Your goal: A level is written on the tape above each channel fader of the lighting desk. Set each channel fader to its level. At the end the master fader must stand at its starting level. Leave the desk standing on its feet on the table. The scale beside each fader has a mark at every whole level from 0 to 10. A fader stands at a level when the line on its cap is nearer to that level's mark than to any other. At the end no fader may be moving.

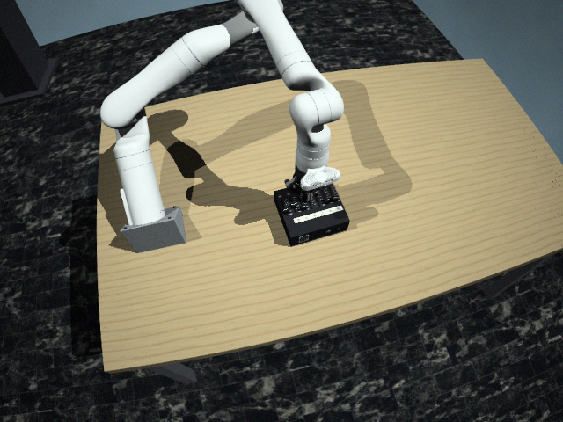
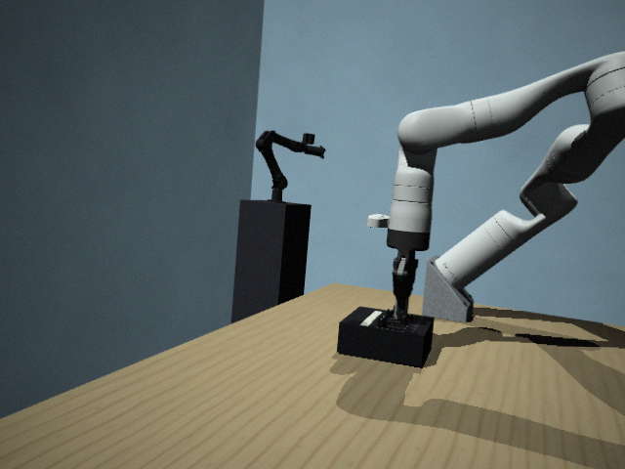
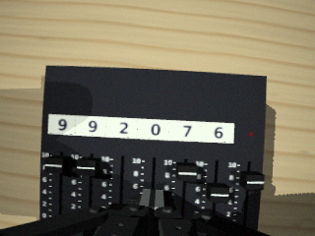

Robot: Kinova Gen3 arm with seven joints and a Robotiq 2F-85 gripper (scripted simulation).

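The master cap lies 6 cm behind my hand, 3 cm to the right of it and 1 cm below it.
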